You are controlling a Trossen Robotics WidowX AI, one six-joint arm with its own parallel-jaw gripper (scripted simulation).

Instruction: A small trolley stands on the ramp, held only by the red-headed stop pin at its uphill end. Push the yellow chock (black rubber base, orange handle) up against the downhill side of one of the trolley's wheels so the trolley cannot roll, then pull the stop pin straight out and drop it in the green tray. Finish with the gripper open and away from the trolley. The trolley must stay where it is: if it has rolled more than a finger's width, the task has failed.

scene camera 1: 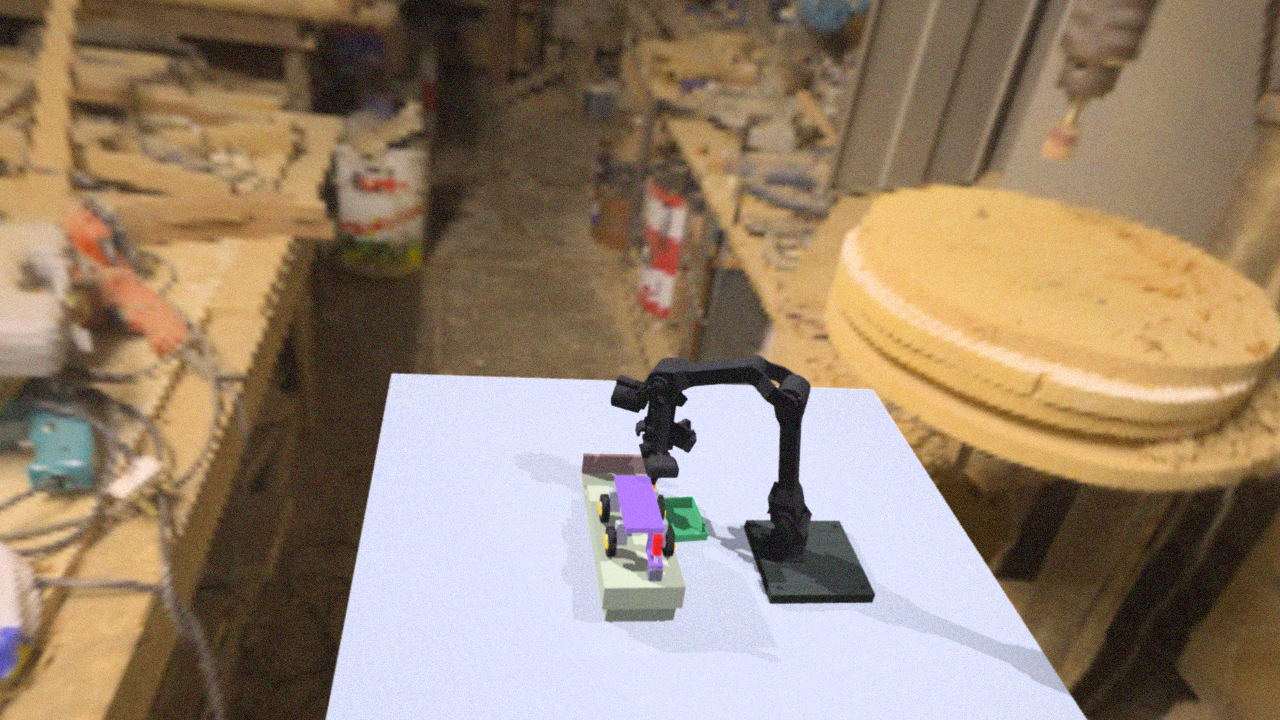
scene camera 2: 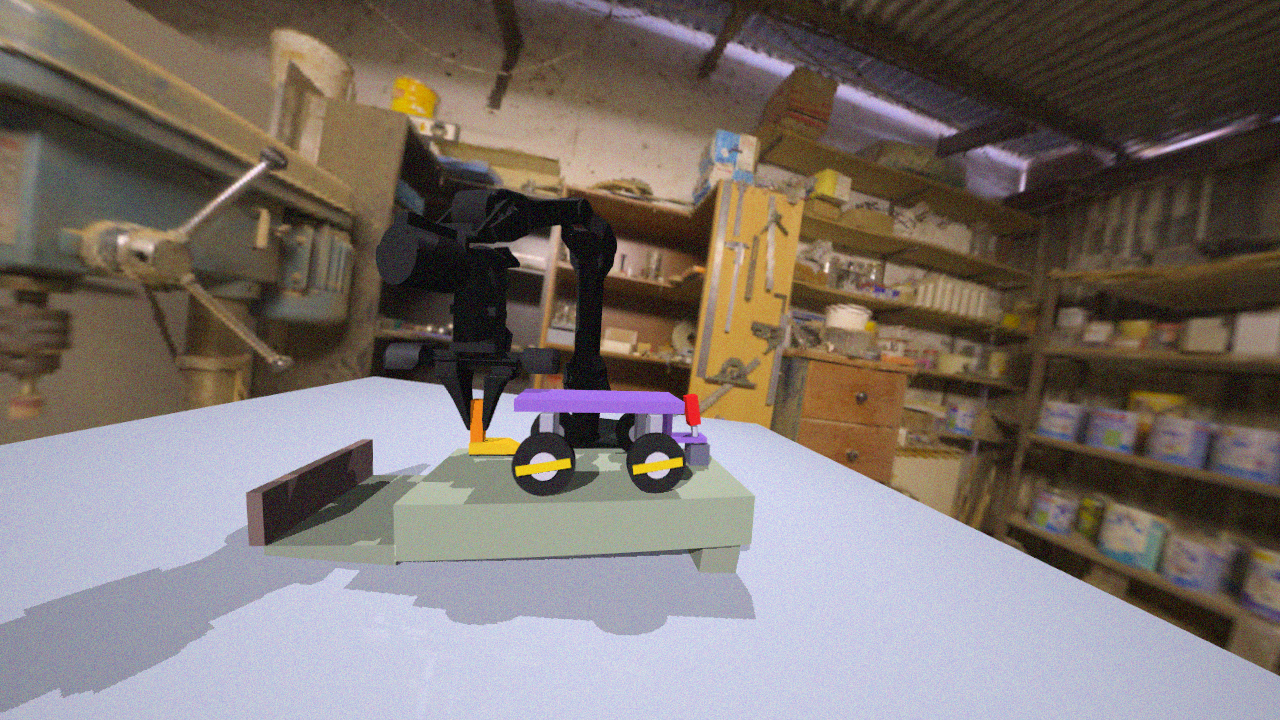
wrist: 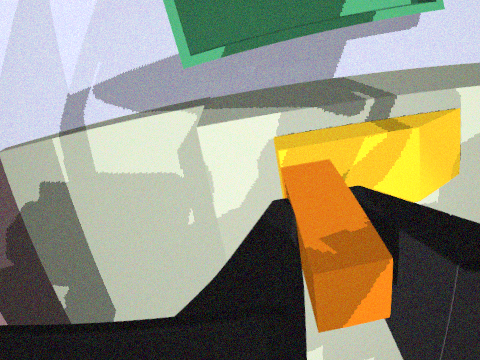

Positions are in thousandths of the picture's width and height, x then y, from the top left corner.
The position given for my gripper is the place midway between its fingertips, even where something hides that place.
my gripper: scene camera 1 509, 670; scene camera 2 374, 597; wrist 661, 582
